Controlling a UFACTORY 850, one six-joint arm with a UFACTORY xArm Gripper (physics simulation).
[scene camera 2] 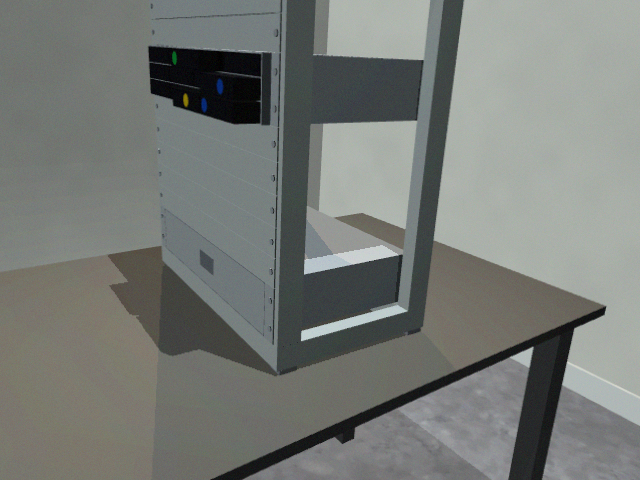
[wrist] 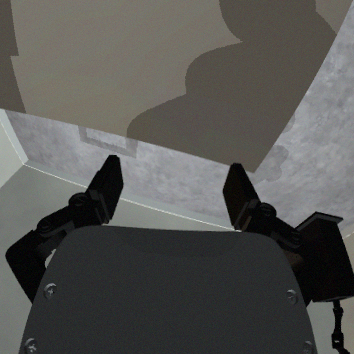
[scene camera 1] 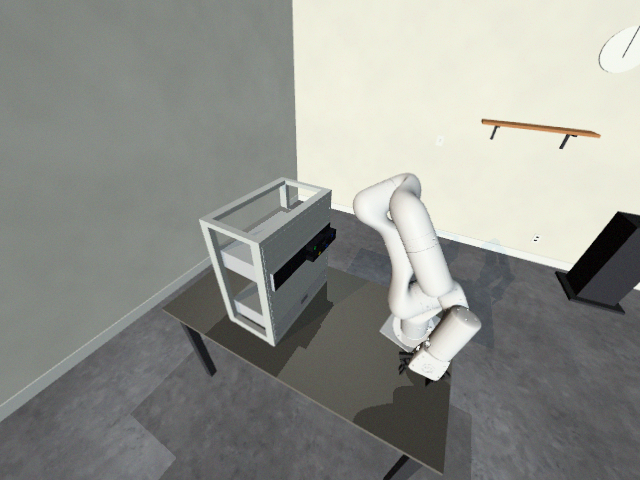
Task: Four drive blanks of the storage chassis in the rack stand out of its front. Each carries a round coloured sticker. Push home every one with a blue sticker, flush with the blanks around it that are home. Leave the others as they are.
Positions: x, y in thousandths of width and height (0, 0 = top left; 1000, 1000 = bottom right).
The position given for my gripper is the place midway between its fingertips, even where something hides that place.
my gripper: wrist 493, 490; scene camera 1 646, 786; not seen in scene camera 2 (out of frame)
